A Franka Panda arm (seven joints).
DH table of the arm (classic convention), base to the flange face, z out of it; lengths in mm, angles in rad. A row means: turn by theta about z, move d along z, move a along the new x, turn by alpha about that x. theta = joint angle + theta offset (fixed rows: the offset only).
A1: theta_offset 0, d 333, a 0, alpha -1.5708
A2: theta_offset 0, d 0, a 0, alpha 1.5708
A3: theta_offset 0, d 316, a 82.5, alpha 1.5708
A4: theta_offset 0, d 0, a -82.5, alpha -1.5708
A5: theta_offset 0, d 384, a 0, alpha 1.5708
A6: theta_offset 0, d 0, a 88, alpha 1.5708
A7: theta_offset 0, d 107, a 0, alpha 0
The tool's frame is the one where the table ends.
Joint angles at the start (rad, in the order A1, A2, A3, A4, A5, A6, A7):
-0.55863 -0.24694 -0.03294 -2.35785 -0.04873 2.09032 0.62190
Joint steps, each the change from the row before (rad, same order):
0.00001 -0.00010 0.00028 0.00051 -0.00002 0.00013 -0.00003
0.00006 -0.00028 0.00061 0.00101 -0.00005 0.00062 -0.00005
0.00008 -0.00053 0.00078 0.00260 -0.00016 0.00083 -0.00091
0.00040 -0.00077 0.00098 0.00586 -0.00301 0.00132 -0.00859
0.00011 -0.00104 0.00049 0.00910 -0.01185 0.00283 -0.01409
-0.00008 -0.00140 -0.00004 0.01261 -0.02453 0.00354 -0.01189
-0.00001 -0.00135 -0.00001 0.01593 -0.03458 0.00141 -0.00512
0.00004 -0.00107 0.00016 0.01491 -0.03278 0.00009 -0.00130
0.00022 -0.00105 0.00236 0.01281 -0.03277 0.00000 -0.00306
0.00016 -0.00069 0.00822 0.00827 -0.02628 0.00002 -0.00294
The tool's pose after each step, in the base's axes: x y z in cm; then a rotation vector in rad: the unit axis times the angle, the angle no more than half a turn. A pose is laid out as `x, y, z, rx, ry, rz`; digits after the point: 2 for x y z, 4 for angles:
38.08, -25.89, 42.43, 2.5753, -1.7382, -0.0300
38.12, -25.88, 42.50, 2.5758, -1.7373, -0.0270
38.20, -25.88, 42.65, 2.5772, -1.7349, -0.0209
38.34, -25.92, 42.97, 2.5847, -1.7188, -0.0087
38.52, -26.07, 43.46, 2.5934, -1.6867, 0.0112
38.70, -26.35, 44.15, 2.5948, -1.6444, 0.0377
38.90, -26.68, 44.99, 2.5857, -1.6003, 0.0654
39.07, -26.98, 45.76, 2.5732, -1.5635, 0.0887
39.26, -27.14, 46.45, 2.5625, -1.5218, 0.1083
39.56, -26.99, 46.90, 2.5573, -1.4794, 0.1211

